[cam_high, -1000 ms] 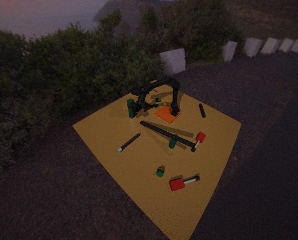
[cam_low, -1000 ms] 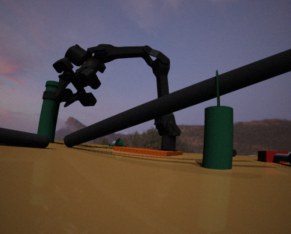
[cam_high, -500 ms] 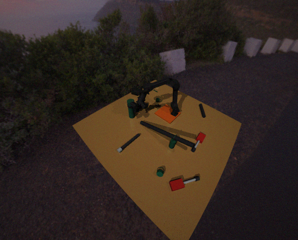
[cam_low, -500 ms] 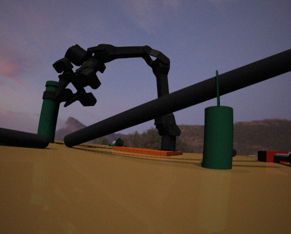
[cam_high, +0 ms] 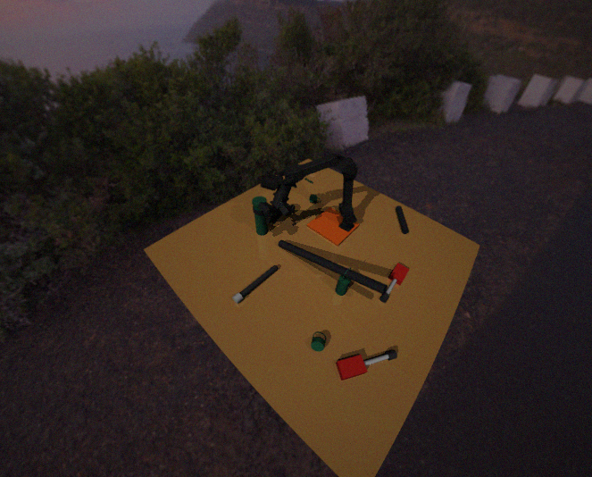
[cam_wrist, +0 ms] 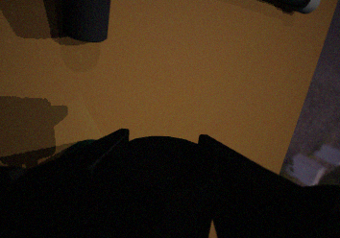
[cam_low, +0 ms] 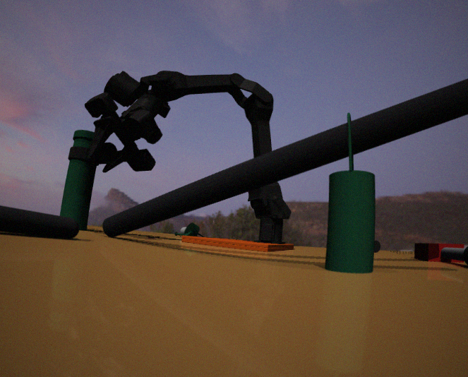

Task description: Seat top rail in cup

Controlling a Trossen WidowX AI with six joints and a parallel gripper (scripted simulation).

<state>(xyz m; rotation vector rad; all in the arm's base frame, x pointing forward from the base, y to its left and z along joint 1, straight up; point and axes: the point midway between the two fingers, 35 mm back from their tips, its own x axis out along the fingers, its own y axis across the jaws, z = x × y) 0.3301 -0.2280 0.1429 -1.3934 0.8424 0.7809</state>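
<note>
My gripper tip is now 3 cm below the rail-end cup, 2 cm to the left of it and 2 cm past it. Round my gripper tip: green line post 42 cm to the left, 2 cm below; then short dark tube 62 cm behind, 45 cm to the left, 11 cm below.
</note>
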